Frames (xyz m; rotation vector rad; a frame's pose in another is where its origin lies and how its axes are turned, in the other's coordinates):
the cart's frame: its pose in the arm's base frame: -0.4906 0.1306 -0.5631 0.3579 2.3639 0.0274
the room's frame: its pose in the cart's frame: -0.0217 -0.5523 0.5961 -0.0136 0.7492 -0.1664
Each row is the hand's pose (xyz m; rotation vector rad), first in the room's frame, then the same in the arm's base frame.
Working: the room's frame: its pose in the arm's base frame: -0.2090 -0.4550 -1.0515 0.1507 3.1248 0.1163

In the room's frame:
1: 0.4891 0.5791 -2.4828 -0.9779 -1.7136 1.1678
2: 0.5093 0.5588 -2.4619 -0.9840 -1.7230 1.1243
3: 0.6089 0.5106 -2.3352 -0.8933 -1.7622 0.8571
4: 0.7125 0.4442 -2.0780 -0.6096 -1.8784 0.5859
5: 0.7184 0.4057 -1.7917 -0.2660 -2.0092 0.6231
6: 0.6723 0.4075 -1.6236 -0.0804 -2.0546 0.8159
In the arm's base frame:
1: -0.6765 -0.0158 1.4639 1.1350 0.8307 0.8362
2: -0.6982 -0.0324 1.4414 1.0972 0.8423 0.8415
3: -0.8002 -0.0613 1.3107 0.8762 0.9678 0.7704
4: -0.9059 -0.0983 1.0485 0.6377 1.0530 0.5089
5: -0.9113 -0.1149 0.7601 0.6582 0.9928 0.1893
6: -0.8628 -0.1052 0.5929 0.8118 0.9063 0.0232

